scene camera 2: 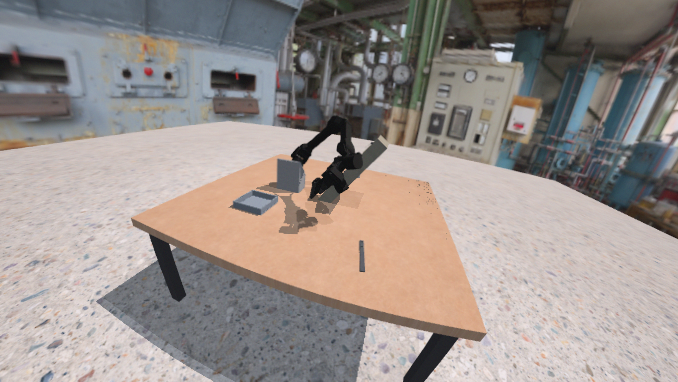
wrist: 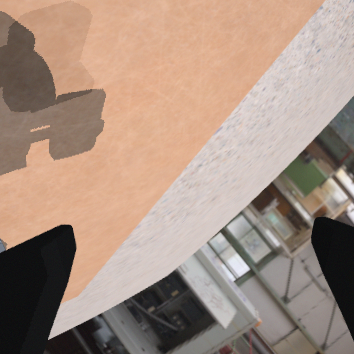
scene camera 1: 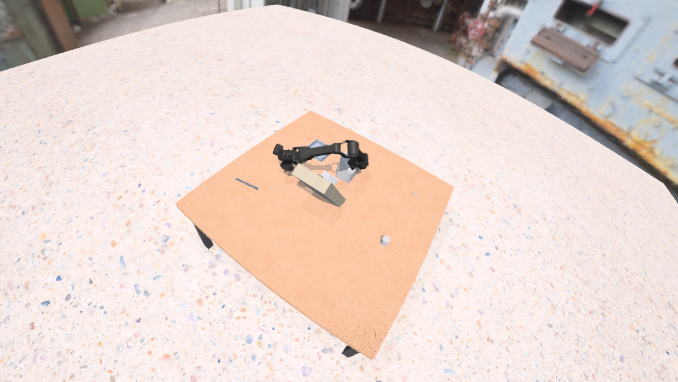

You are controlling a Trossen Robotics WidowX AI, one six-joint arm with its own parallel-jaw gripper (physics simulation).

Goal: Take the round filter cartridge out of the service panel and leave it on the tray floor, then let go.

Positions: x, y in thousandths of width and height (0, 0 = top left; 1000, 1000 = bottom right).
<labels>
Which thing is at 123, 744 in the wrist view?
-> My gripper.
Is my gripper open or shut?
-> Open.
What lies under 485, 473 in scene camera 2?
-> My gripper.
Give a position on a grey tray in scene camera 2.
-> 378, 530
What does my gripper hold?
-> Nothing.
</labels>
